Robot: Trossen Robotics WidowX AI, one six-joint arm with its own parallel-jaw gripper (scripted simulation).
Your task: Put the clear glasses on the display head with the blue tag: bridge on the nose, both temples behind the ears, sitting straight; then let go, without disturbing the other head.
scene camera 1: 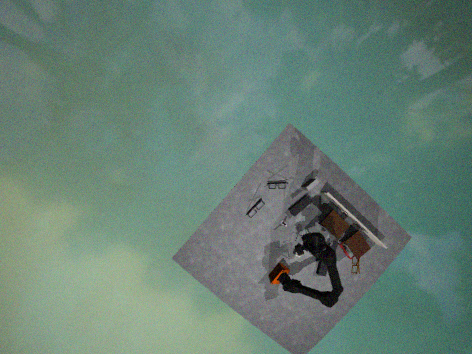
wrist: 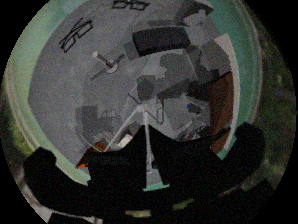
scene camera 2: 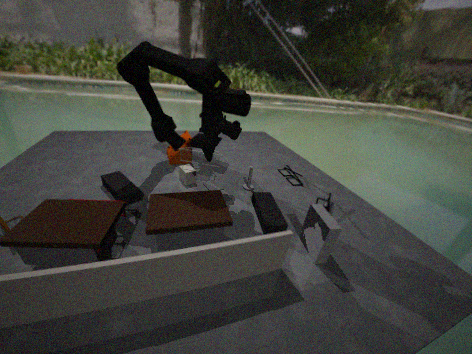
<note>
I see my gripper (scene camera 2: 209, 161).
My gripper shows as well in the wrist view (wrist: 145, 127).
</note>
